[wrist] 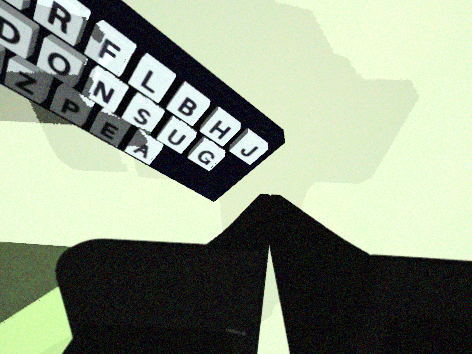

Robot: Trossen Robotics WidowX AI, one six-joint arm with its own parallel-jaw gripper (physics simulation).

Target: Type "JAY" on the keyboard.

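Frame: origin at the arm's base, x ahead, y right, z down, level; metres.
Seen in the pictures: gripper, between the fingertips: [268,204].
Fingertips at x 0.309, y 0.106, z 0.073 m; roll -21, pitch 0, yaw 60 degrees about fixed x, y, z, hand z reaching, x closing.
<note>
Offsets run from my fingertips to a thing's top centre. "*": to the spot under its first point. Level surfaces: height alone.
The dark keyboard @(* dx -0.046, dy -0.006, dz +0.046 m) [215,185] with white keys lies slanted across the upper left of the wrist view, its far left part outside the view. The J key @(dx -0.008, dy -0.006, dz +0.041 m) [249,149] is at its right end, and the A key @(dx -0.039, dy -0.054, dz +0.041 m) [144,149] is at the end of the lower row, partly in shadow. The Y key does not show. My black gripper [268,204] is shut, with its fingertips together and nothing between them. In the view, the tips stand below and to the right of the keyboard's right corner, apart from the keys.
The G key @(dx -0.024, dy -0.023, dz +0.041 m) [206,157] and H key @(dx -0.005, dy -0.025, dz +0.041 m) [219,128] lie close to J, and the E key @(dx -0.037, dy -0.073, dz +0.041 m) [109,131] is beside A. Shadows fall over the lower-row keys and the pale table top @(dz +0.058 m) [420,200]. A dark green area [25,275] shows at the lower left.
</note>
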